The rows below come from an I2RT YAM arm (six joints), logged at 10 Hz.
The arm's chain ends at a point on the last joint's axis. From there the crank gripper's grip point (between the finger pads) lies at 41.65 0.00 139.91 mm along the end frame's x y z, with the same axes.
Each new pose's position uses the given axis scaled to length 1; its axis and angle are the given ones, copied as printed.
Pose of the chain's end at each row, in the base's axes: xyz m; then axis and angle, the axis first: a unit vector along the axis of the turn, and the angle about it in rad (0 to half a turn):
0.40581 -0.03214 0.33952 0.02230 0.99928 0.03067 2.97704
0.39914 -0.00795 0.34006 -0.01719 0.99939 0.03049 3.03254
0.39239 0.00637 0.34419 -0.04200 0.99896 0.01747 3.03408
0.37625 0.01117 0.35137 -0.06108 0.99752 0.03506 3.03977
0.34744 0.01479 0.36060 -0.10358 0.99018 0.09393 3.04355
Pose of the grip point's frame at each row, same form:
0.38786 -0.02208 0.19500 0.02230 0.99928 0.03067 2.97704
0.37283 -0.00048 0.19667 -0.01719 0.99939 0.03049 3.03254
0.36592 0.00846 0.20065 -0.04200 0.99896 0.01747 3.03408
0.34871 0.01689 0.20813 -0.06108 0.99752 0.03506 3.03977
0.31773 0.03403 0.21898 -0.10358 0.99018 0.09393 3.04355

